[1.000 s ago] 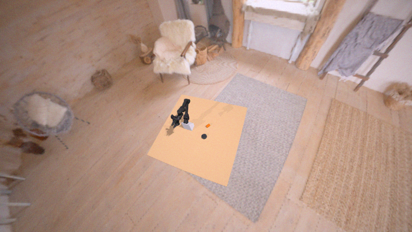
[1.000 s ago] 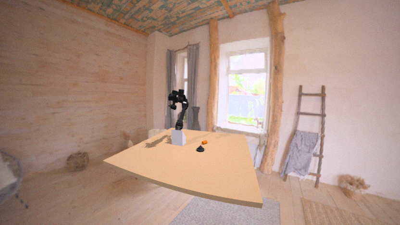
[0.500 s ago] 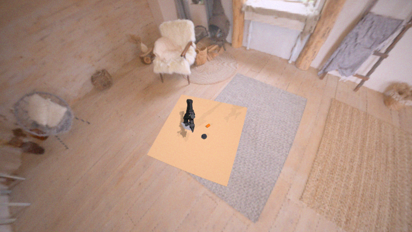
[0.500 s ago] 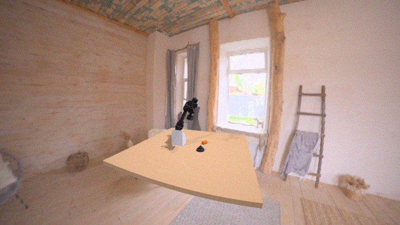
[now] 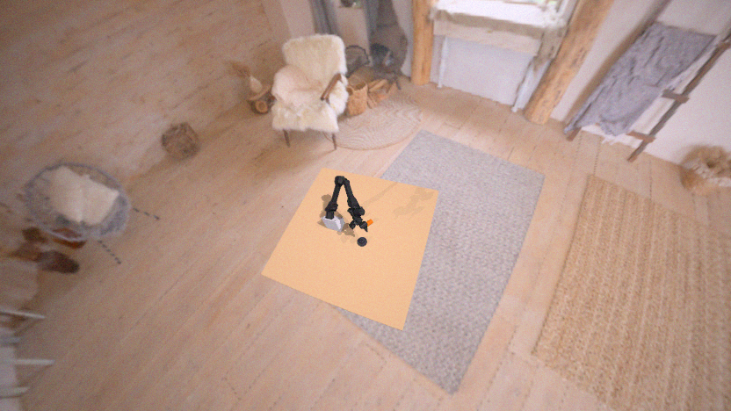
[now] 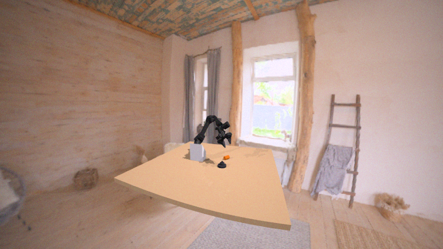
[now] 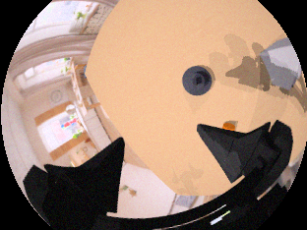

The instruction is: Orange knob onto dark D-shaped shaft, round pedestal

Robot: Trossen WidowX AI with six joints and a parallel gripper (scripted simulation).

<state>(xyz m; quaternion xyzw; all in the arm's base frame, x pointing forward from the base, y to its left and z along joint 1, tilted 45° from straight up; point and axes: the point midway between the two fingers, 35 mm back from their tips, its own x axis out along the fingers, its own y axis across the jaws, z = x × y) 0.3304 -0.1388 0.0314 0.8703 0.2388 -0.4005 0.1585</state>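
My gripper tip is now 190 mm above the orange knob, 170 mm to the right of it and 30 mm past it. Also, from my gripper tip: dark round pedestal (180 mm below, 50 mm behind, 20 mm to the right).
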